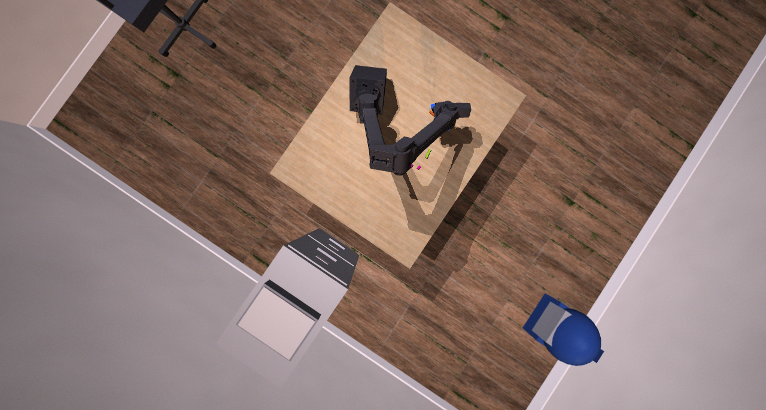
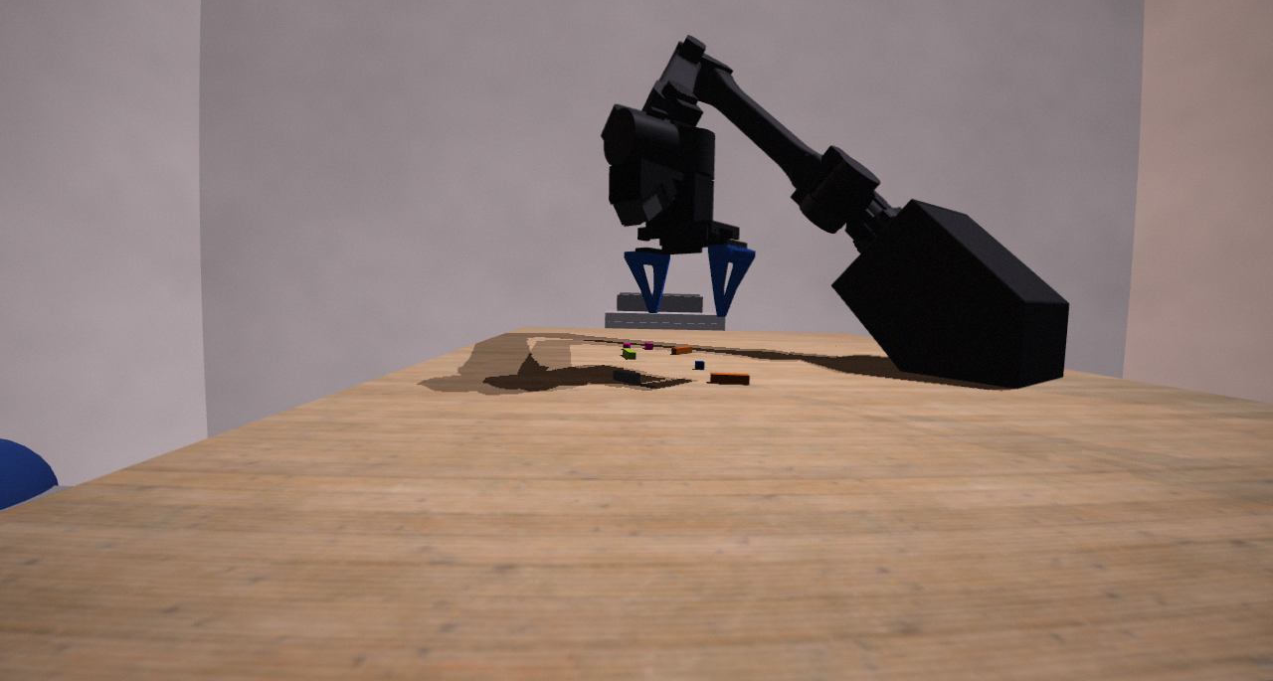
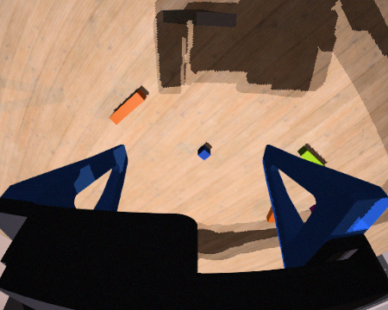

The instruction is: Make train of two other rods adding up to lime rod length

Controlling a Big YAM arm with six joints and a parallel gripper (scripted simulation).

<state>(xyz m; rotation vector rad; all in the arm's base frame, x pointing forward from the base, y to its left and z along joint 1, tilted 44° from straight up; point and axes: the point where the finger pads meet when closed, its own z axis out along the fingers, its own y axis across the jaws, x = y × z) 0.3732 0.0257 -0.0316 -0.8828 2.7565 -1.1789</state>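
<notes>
My hand is 7 cm above the blue rod, 4 cm past it and 3 cm to the left of it. Also, from my hand: grey rod (8 cm ahead, 7 cm below, 3 cm to the left); lime rod (15 cm to the right, 7 cm below, 2 cm ahead).
</notes>
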